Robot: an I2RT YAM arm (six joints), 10 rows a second.
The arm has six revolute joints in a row. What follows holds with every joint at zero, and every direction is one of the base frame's.
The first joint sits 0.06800 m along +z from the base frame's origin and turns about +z.
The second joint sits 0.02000 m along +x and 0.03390 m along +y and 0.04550 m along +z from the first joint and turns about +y.
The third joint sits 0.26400 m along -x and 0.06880 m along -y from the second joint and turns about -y.
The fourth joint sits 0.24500 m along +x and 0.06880 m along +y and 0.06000 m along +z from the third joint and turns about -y.
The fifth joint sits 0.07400 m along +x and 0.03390 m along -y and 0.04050 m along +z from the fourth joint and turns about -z.
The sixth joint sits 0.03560 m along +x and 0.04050 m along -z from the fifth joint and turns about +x.
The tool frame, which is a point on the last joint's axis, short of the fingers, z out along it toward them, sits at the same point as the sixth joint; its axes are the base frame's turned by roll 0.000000, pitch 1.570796 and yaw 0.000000 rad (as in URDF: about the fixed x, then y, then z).
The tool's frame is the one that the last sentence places.
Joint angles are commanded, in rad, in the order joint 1, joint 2, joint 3, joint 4, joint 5, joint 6. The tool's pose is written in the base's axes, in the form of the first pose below.
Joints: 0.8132, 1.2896, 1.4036, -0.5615, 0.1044, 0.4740
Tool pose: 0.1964 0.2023 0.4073; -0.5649 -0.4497 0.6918; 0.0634 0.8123 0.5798; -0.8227 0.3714 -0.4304
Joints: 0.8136, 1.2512, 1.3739, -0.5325, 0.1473, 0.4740
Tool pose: 0.1913 0.1948 0.4102; -0.5294 -0.4324 0.7299; 0.0972 0.8238 0.5586; -0.8428 0.3666 -0.3941
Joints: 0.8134, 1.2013, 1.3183, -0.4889, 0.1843, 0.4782
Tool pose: 0.1851 0.1863 0.4083; -0.4964 -0.4152 0.7624; 0.1335 0.8313 0.5396; -0.8578 0.3696 -0.3572
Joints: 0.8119, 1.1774, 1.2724, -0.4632, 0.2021, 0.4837
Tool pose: 0.1831 0.1827 0.4011; -0.4899 -0.4000 0.7746; 0.1455 0.8385 0.5251; -0.8595 0.3699 -0.3526
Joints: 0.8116, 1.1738, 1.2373, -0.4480, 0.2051, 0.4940
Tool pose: 0.1839 0.1833 0.3916; -0.5024 -0.3884 0.7724; 0.1449 0.8429 0.5181; -0.8524 0.3723 -0.3672
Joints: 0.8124, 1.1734, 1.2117, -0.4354, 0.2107, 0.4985
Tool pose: 0.1847 0.1841 0.3842; -0.5096 -0.3798 0.7720; 0.1419 0.8479 0.5108; -0.8486 0.3699 -0.3782
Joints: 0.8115, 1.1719, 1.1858, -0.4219, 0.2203, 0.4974
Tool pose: 0.1856 0.1843 0.3770; -0.5119 -0.3703 0.7751; 0.1370 0.8555 0.4993; -0.8481 0.3618 -0.3872
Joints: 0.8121, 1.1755, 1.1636, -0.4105, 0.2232, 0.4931
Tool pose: 0.1868 0.1856 0.3697; -0.5177 -0.3676 0.7726; 0.1249 0.8609 0.4932; -0.8464 0.3518 -0.3998
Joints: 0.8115, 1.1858, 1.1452, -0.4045, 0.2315, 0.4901
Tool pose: 0.1891 0.1874 0.3614; -0.5267 -0.3576 0.7712; 0.1106 0.8707 0.4792; -0.8428 0.3377 -0.4191
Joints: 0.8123, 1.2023, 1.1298, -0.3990, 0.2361, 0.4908
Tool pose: 0.1920 0.1905 0.3525; -0.5406 -0.3488 0.7656; 0.0957 0.8786 0.4678; -0.8358 0.3262 -0.4416
